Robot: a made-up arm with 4 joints.
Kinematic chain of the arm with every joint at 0, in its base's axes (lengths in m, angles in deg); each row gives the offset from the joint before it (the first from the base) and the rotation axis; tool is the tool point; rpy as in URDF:
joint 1: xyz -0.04 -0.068 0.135 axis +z
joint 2: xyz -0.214 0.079 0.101 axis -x
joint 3: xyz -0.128 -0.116 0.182 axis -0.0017 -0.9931 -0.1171
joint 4: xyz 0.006 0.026 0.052 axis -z
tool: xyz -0.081 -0.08 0.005 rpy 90 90 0
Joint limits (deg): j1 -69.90..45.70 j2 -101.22..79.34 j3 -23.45..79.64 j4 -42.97..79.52
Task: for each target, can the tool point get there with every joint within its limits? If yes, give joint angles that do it. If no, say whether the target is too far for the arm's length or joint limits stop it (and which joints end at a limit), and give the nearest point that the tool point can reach.
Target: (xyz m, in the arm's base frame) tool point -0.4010 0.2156 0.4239
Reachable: yes | joints -44.17 0.64 27.89 21.12
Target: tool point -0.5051 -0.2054 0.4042
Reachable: yes | joints 35.03 54.44 39.31 38.41
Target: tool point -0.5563 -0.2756 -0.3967
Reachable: no: too far | nearest point -0.4117 -0.2175 -0.0046 | short by 0.422 m
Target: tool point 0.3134 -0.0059 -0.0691
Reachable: no: joint limits stop it (at a limit: joint 1, joint 2, joint 3, joint 4) | nearest point 0.0010 0.3759 0.2677 | short by 0.597 m
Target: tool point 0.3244 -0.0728 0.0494
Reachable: no: joint limits stop it (at a limit: joint 1, joint 3, joint 4) | nearest point -0.1217 -0.4273 0.0884 | short by 0.571 m
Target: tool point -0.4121 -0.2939 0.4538
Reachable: yes | joints 19.74 2.47 21.70 -6.41
